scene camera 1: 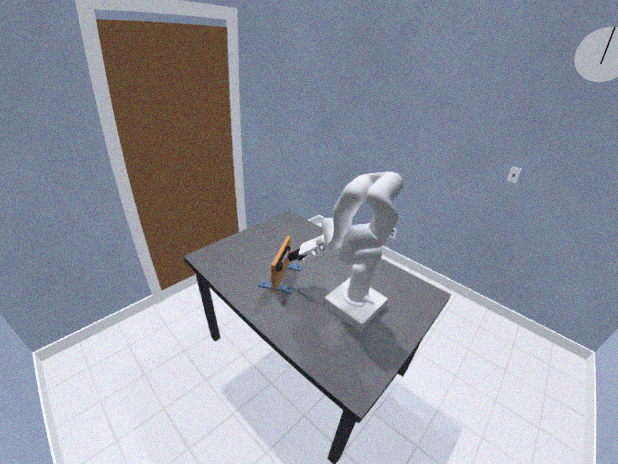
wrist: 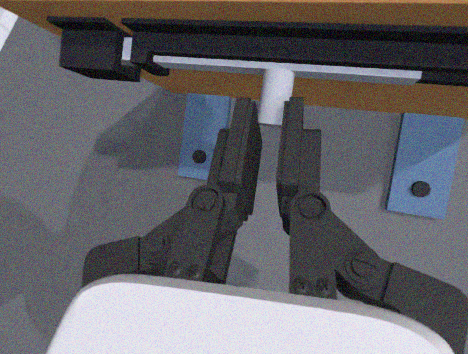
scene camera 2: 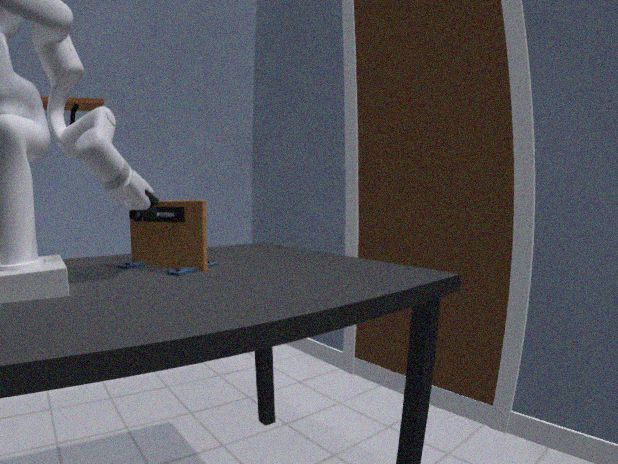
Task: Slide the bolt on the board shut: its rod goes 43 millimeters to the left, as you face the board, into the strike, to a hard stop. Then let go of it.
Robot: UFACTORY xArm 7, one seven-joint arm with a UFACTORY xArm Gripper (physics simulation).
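Frame: origin at the arm's base, x ahead, y left, z up, level; centimetres.
Seen in the pictures: gripper, between the fingertips: (scene camera 1: 289, 257) (wrist: 272, 120) (scene camera 2: 152, 215); arm's base, origin of its link: (scene camera 1: 356, 296) (scene camera 2: 18, 265).
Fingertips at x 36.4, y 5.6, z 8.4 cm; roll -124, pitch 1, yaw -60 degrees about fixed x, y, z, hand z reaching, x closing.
Pixels of each thing's top centre, then the offset from my fingertips to it. "*": a spot on its surface instead. Level surfaces: height alone.
- orange-brown board, centre of its top: (scene camera 2: 164, 200) (scene camera 1: 281, 249) dx +4.1, dy +0.8, dz +3.6 cm
- black bolt housing, centre of its top: (wrist: 243, 69) (scene camera 2: 153, 207) (scene camera 1: 285, 255) dx +1.0, dy +1.5, dz +2.0 cm
- black strike, a spot on its surface: (wrist: 90, 47) * dx -1.3, dy +8.8, dz +1.2 cm
- pale rod, a spot on its surface: (wrist: 127, 48) * dx -0.5, dy +7.4, dz +0.6 cm
- white knob, centre of its top: (wrist: 273, 96) dx +0.8, dy +0.4, dz +0.8 cm
- dark table, height of its surface: dz -13.7 cm
The orange-brown board (scene camera 1: 275, 281) (scene camera 2: 170, 245) (wrist: 350, 97) stands upright on the table. In the wrist view, the black bolt housing (wrist: 300, 40) runs along it, with the black strike (wrist: 90, 47) at its left end. A short piece of pale rod (wrist: 127, 48) shows between them and reaches the strike's side; its end inside is hidden. The white knob (wrist: 278, 87) sticks out from a pale bar in the housing's slot, with more bar to its right than to its left. My gripper (scene camera 1: 294, 256) (scene camera 2: 153, 206) (wrist: 272, 120) is shut on the knob's outer end.
Blue feet (scene camera 1: 267, 285) (scene camera 2: 182, 271) (wrist: 427, 150) with dark screws hold the board on the dark table (scene camera 1: 320, 345) (scene camera 2: 300, 295). The white arm base (scene camera 1: 356, 305) (scene camera 2: 35, 285) stands on the table. A brown door (scene camera 1: 175, 140) (scene camera 2: 430, 175) is in the wall beyond.
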